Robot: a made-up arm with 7 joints. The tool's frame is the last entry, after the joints.
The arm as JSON. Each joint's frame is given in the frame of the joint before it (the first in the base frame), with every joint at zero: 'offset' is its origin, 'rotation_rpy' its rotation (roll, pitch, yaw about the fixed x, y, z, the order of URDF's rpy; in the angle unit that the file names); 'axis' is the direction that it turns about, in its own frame. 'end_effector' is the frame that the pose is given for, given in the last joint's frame.
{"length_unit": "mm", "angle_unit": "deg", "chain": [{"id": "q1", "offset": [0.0, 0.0, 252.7], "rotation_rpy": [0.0, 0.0, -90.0], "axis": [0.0, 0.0, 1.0]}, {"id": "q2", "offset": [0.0, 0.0, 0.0], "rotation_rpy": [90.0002, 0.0, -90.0], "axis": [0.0, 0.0, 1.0]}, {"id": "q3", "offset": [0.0, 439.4, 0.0], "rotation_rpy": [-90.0, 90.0, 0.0], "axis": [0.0, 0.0, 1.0]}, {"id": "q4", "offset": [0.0, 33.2, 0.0], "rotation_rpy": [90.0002, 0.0, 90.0], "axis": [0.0, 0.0, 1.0]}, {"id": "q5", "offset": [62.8, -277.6, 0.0], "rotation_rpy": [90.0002, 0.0, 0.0], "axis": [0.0, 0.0, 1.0]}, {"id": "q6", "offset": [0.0, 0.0, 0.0], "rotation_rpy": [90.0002, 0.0, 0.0], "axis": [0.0, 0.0, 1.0]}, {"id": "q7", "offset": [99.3, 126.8, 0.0], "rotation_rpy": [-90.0, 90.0, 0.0], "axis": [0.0, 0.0, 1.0]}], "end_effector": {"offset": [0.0, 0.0, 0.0], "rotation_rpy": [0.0, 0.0, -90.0]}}
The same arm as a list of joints. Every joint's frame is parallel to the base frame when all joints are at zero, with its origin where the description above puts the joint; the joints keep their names.
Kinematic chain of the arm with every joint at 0, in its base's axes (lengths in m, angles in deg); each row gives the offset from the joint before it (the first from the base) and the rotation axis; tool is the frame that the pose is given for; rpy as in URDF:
q1: xyz 0 0 0.2527 axis +z
q2: xyz 0 0 0 axis +y
q3: xyz 0 0 0.4394 axis +z
q4: xyz 0.0332 0 0 axis -y
q5: xyz 0.0628 0 -0.2776 axis -z
q6: xyz 0 0 0 axis +y
q7: xyz 0.0993 0 -0.1268 axis -z
tool: xyz 0 0 0 rpy -180 0 0

